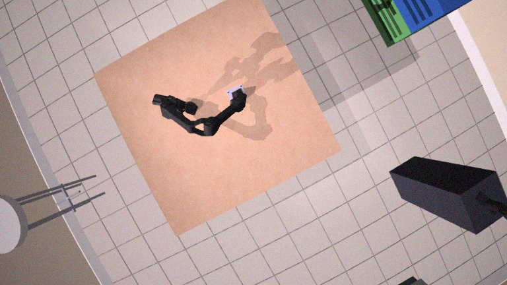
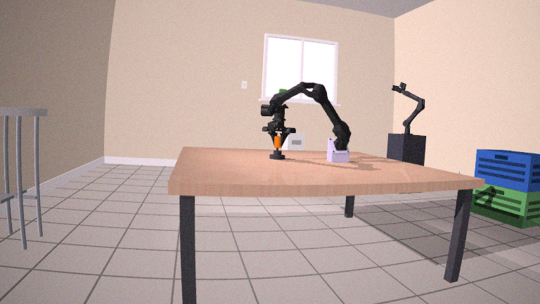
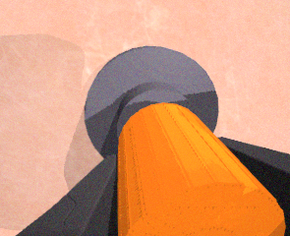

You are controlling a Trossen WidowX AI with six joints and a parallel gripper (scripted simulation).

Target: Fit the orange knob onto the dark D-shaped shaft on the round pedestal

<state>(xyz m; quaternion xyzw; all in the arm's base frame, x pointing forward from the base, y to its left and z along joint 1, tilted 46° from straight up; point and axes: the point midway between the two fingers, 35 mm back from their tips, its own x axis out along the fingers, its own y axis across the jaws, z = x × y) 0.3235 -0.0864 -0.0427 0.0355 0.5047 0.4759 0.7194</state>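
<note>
Right now my gripper tip is 2 cm below the orange knob. Round my gripper tip: round pedestal 4 cm below.
</note>
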